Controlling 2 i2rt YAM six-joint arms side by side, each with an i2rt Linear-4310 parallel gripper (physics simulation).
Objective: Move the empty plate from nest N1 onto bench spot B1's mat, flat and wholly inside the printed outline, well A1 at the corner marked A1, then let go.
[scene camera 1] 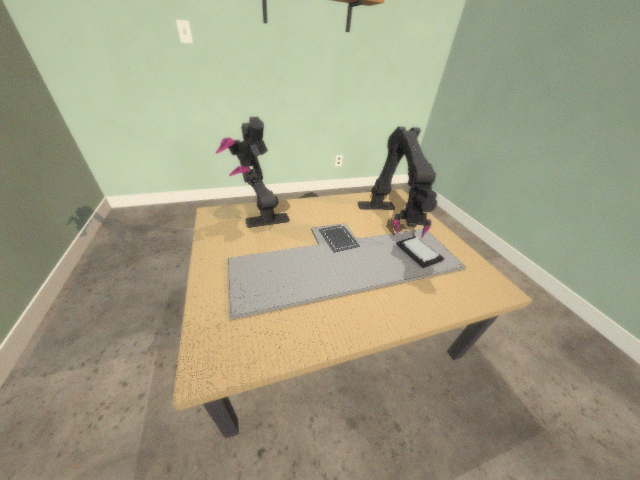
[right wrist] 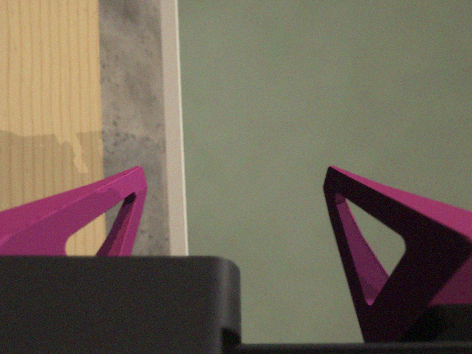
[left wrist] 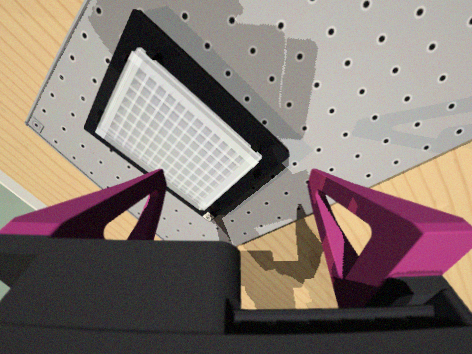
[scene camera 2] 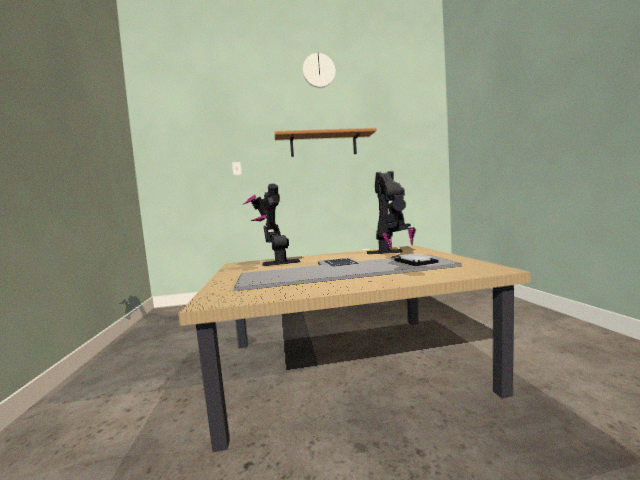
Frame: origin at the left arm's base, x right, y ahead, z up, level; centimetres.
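Where they show: left gripper, fingertip midpoint: (scene camera 1: 409, 236) (left wrist: 237, 177) (scene camera 2: 401, 246); right gripper, fingertip midpoint: (scene camera 1: 223, 164) (right wrist: 235, 176) (scene camera 2: 247, 212); left arm's base, link origin: (scene camera 1: 375, 206) (scene camera 2: 384, 252); right arm's base, link origin: (scene camera 1: 267, 220) (scene camera 2: 281, 263).
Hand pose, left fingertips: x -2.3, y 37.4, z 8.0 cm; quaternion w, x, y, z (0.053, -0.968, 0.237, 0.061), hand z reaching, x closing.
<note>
Things, the pixels of their top centre, and the offset from my left fingertips. "spot": a spot on its surface instead. Level surfaces: height alone.
- white gridded plate, top centre: (left wrist: 173, 146) (scene camera 1: 421, 247) (scene camera 2: 415, 255) dx -5.4, dy +2.8, dz -4.0 cm
- black nest, surface spot: (left wrist: 125, 40) spot: dx -4.7, dy +11.4, dz -5.5 cm
- dark mat with its dashed outline, surface height: dz -6.5 cm
- grey perforated deck, surface height: dz -6.7 cm
The white gridded plate (scene camera 1: 420, 249) (scene camera 2: 416, 257) (left wrist: 175, 135) lies flat in the black nest (scene camera 1: 435, 259) (scene camera 2: 427, 262) (left wrist: 125, 40) at the right end of the grey deck in the scene views. My left gripper (scene camera 1: 410, 232) (scene camera 2: 401, 241) (left wrist: 237, 177) is open and empty, pointing down above the deck's back edge, near the nest's back end and apart from the plate. The dark mat with its dashed outline (scene camera 1: 338, 238) (scene camera 2: 340, 262) lies behind the deck's middle. Its corner marks are too small to read. My right gripper (scene camera 1: 232, 157) (scene camera 2: 254, 209) (right wrist: 235, 176) is open and empty, raised high at the left.
The grey perforated deck (scene camera 1: 289, 279) (scene camera 2: 289, 276) (left wrist: 405, 45) lies on the wooden table (scene camera 1: 330, 330) (scene camera 2: 361, 297) (right wrist: 45, 65). A wall shelf (scene camera 2: 325, 134) and a clock (scene camera 2: 318, 69) are above and behind the arms. The deck's right end carries the nest.
</note>
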